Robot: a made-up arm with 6 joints. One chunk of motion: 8 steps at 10 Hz.
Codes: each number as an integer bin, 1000 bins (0 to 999) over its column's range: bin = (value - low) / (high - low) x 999, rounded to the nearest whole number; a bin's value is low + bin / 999 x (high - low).
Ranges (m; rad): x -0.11..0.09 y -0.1..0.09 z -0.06..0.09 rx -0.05..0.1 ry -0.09..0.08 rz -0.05..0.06
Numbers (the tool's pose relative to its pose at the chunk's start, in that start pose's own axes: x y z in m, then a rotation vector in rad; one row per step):
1: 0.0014 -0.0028 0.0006 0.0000 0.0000 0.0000
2: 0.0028 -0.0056 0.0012 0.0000 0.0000 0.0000
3: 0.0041 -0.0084 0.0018 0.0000 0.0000 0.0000
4: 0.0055 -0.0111 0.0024 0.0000 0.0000 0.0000
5: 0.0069 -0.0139 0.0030 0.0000 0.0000 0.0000
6: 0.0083 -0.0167 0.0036 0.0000 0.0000 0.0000
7: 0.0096 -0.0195 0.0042 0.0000 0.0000 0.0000
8: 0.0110 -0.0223 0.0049 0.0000 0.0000 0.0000
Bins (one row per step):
1: 556 511 404 333 529 454
2: 563 496 408 333 529 454
3: 570 482 412 333 529 454
4: 577 467 416 333 529 454
5: 584 453 420 333 529 454
6: 591 438 424 333 529 454
7: 597 423 428 333 529 454
8: 604 409 432 333 529 454

